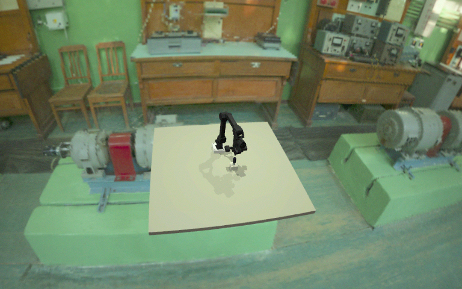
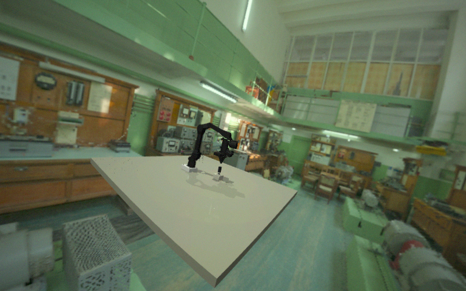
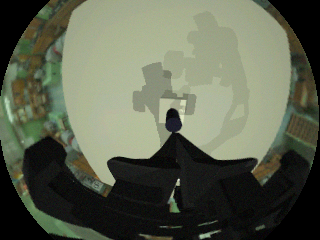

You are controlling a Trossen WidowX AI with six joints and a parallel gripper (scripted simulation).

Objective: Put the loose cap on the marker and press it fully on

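Now: the marker cap 5 cm below my gripper tip. The rest, counted from my gripper tip: holder block: 12 cm below.
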